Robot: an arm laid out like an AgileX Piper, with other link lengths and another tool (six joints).
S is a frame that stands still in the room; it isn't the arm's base.
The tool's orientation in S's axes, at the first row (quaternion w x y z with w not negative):
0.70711 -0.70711 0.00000 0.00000
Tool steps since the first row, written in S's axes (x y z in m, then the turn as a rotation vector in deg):
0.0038 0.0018 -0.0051 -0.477 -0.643 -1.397
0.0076 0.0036 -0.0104 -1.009 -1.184 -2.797
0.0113 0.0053 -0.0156 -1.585 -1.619 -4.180
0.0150 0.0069 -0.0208 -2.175 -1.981 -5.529
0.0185 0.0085 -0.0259 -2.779 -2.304 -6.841
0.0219 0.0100 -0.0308 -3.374 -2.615 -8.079
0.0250 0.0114 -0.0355 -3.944 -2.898 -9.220
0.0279 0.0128 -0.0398 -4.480 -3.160 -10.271
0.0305 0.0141 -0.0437 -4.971 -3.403 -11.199
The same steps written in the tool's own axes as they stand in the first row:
0.0038 0.0051 0.0018 -0.477 1.397 -0.643
0.0076 0.0104 0.0036 -1.009 2.797 -1.184
0.0113 0.0156 0.0053 -1.585 4.180 -1.619
0.0150 0.0208 0.0069 -2.175 5.529 -1.981
0.0185 0.0259 0.0085 -2.779 6.841 -2.304
0.0219 0.0308 0.0100 -3.374 8.079 -2.615
0.0250 0.0355 0.0114 -3.944 9.220 -2.898
0.0279 0.0398 0.0128 -4.480 10.271 -3.160
0.0305 0.0437 0.0141 -4.971 11.199 -3.403

